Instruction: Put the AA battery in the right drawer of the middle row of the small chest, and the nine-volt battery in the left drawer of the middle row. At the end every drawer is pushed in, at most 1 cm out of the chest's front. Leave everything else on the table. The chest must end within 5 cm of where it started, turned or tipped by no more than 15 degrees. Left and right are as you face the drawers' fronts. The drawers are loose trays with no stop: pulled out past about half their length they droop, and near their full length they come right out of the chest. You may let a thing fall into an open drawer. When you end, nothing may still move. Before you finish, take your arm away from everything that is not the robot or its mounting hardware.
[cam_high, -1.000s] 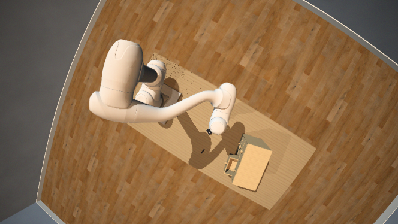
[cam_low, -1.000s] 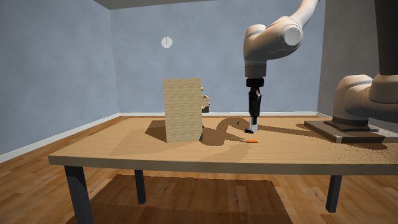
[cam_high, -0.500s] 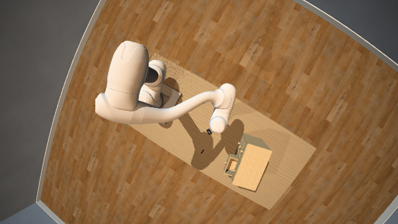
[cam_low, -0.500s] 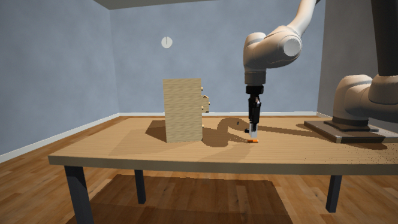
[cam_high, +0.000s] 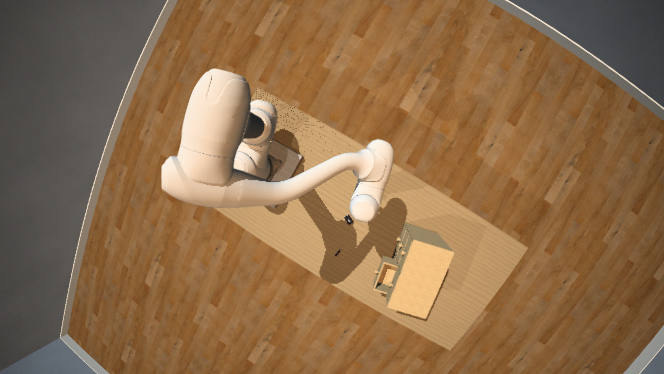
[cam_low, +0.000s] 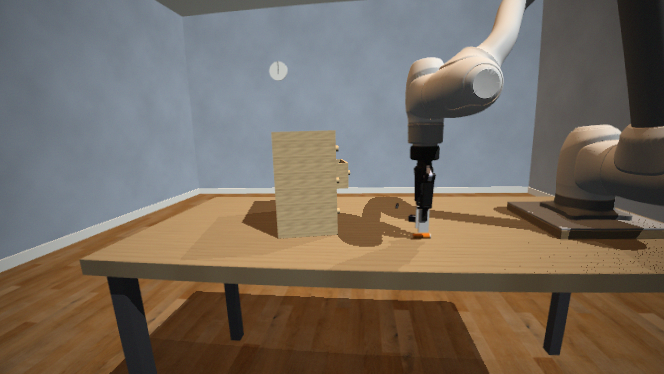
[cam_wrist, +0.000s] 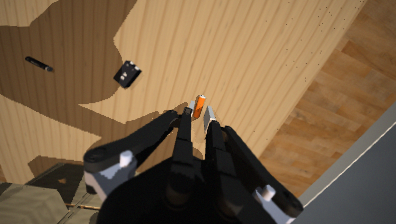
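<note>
The orange AA battery lies 50 mm below my hand. Also, from my hand: black AA battery: 40 mm ahead, 340 mm to the right, 50 mm below; then black nine-volt battery: 20 mm behind, 150 mm to the right, 50 mm below.
</note>
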